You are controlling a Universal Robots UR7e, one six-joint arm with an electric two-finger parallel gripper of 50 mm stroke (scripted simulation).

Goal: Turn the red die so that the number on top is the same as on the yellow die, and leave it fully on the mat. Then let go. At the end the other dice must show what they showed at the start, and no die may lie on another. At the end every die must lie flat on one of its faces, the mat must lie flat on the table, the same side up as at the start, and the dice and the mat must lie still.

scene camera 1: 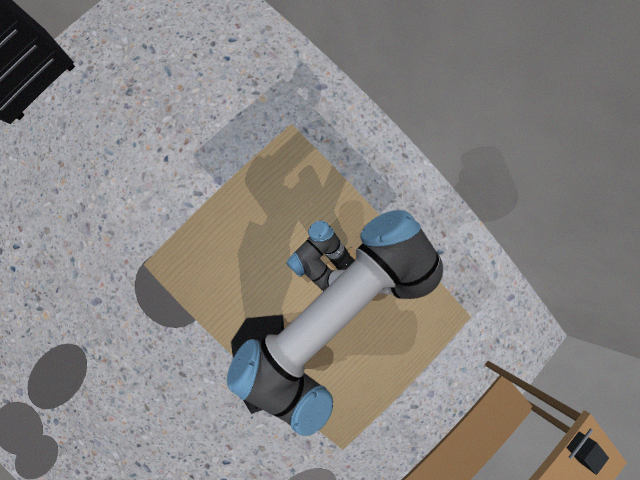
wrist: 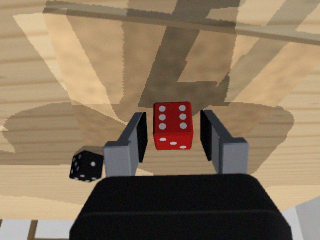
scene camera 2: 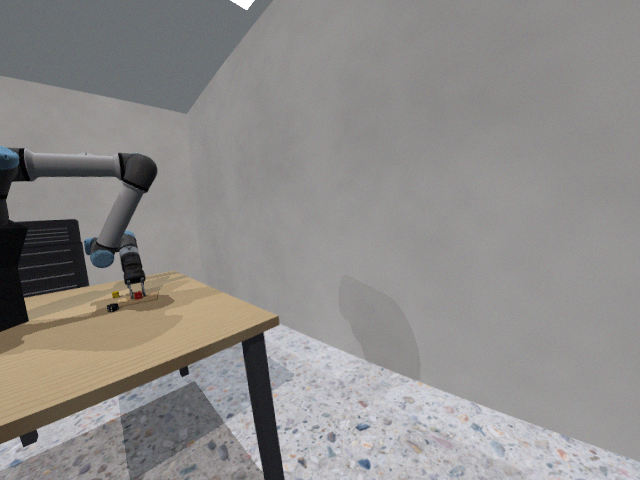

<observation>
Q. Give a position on a tan mat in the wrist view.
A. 112, 65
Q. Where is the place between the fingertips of my gripper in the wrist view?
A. At 173, 126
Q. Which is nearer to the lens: the black die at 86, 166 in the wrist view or the red die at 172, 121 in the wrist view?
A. The red die.
</observation>
